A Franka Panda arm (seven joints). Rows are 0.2 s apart.
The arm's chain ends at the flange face. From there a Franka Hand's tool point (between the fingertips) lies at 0.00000 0.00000 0.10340 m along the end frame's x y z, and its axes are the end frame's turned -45 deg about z.
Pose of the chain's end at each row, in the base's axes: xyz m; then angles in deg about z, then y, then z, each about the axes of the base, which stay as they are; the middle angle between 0 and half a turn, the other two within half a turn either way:
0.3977, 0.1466, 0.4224, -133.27, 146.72, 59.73
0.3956, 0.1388, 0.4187, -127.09, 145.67, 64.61
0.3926, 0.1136, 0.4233, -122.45, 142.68, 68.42
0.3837, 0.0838, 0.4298, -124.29, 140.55, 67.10
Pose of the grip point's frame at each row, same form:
0.4263, 0.1956, 0.3360, -178.27, 146.72, 59.73
0.4206, 0.1915, 0.3333, -172.09, 145.67, 64.61
0.4157, 0.1719, 0.3411, -167.45, 142.68, 68.42
0.4093, 0.1443, 0.3500, -169.29, 140.55, 67.10

